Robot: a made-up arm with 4 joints.
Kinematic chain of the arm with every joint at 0, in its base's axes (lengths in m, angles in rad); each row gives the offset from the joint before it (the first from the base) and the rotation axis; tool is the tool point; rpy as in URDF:
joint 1: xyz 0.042 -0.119 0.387 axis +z
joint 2: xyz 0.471 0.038 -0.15 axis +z
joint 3: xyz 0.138 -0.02 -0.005 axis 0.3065 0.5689 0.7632
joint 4: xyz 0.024 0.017 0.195 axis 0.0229 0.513 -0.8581
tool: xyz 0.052 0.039 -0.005 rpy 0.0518 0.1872 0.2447
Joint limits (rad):
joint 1: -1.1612..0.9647
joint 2: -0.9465..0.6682
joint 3: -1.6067..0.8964
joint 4: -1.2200..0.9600
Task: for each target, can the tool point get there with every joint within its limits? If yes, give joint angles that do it. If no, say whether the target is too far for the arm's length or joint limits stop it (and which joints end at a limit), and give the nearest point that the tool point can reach.
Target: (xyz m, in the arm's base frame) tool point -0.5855 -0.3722 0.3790
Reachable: no: joint limits stop it (at a limit: joint 1, joint 2, joint 4) | nearest point 0.1441 -0.7150 0.3946 | short by 0.806 m
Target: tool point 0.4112 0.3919 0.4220
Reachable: yes | joints 0.7421 -0.0354 -0.6881 -0.9053
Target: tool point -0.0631 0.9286 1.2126
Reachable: no: too far | nearest point 0.2146 0.5163 0.4212 | short by 0.935 m
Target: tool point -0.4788 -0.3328 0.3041
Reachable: no: joint limits stop it (at a limit: joint 1, joint 2, joint 4) | nearest point 0.1465 -0.7102 0.3971 | short by 0.736 m
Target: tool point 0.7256 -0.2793 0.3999
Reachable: yes | joints -0.2135 -0.2747 0.1841 0.4977
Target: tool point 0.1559 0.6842 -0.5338
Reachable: no: too far | nearest point 0.2357 0.5595 0.3434 | short by 0.890 m
